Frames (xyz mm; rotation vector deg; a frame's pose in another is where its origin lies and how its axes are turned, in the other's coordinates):
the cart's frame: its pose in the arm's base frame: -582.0 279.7 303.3 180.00 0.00 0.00
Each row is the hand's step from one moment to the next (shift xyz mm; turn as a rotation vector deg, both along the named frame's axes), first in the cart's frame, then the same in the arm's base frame.
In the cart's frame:
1: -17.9 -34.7 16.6 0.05 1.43 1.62
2: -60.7 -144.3 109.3 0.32 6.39 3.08
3: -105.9 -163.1 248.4 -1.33 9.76 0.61
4: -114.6 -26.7 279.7 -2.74 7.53 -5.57
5: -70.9 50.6 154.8 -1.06 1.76 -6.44
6: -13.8 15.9 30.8 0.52 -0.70 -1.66
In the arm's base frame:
1: -17.9 34.7 -16.6 0.05 -1.43 -1.62
2: -60.7 144.3 -109.3 0.32 -6.39 -3.08
3: -105.9 163.1 -248.4 -1.33 -9.76 -0.61
4: -114.6 26.7 -279.7 -2.74 -7.53 5.57
5: -70.9 -50.6 -154.8 -1.06 -1.76 6.44
6: -13.8 -15.9 -30.8 0.52 0.70 1.66

